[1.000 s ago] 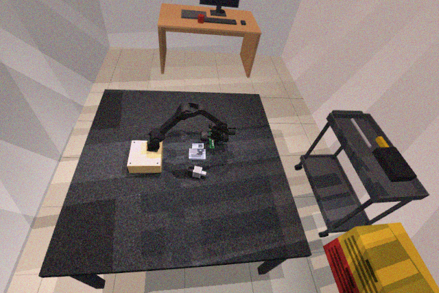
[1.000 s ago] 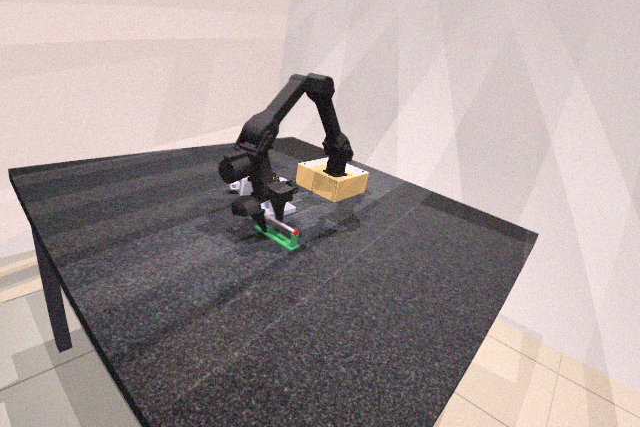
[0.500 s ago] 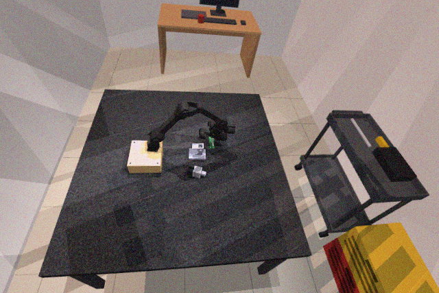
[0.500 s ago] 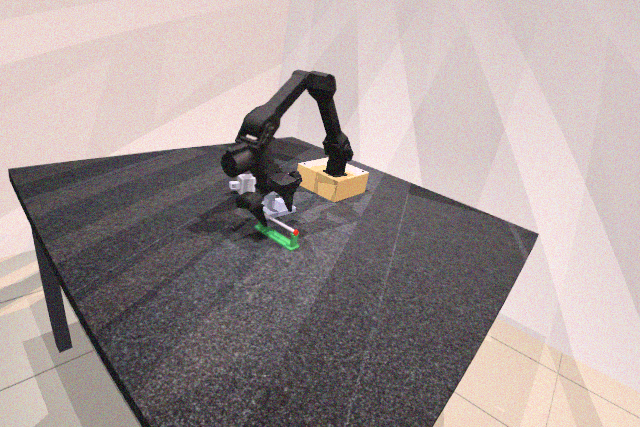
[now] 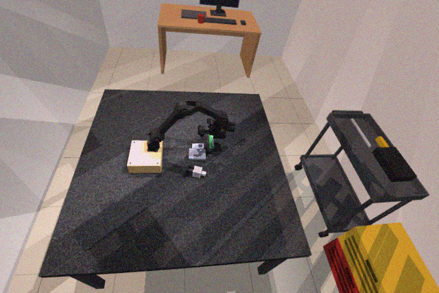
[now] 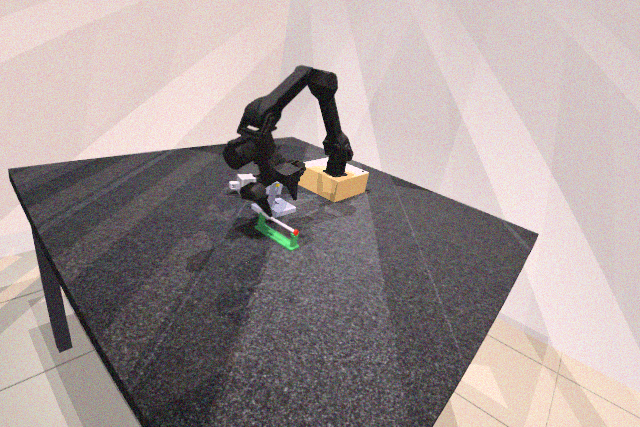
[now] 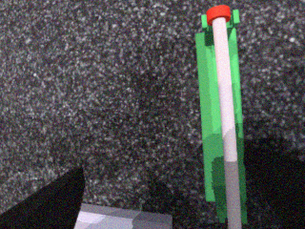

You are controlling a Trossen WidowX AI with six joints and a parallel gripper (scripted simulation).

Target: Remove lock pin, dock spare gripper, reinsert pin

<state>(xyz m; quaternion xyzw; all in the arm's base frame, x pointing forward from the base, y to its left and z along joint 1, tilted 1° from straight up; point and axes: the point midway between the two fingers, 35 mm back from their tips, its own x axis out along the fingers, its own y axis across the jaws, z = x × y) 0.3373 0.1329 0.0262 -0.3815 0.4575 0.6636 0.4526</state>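
My gripper tip is now 40 mm past the spare gripper, 250 mm to the left of it and 40 mm above it. Also, from my gripper tip: grey mount (50 mm behind, 110 mm to the right, 20 mm below); then green cradle (30 mm ahead, 30 mm to the left, 40 mm below).
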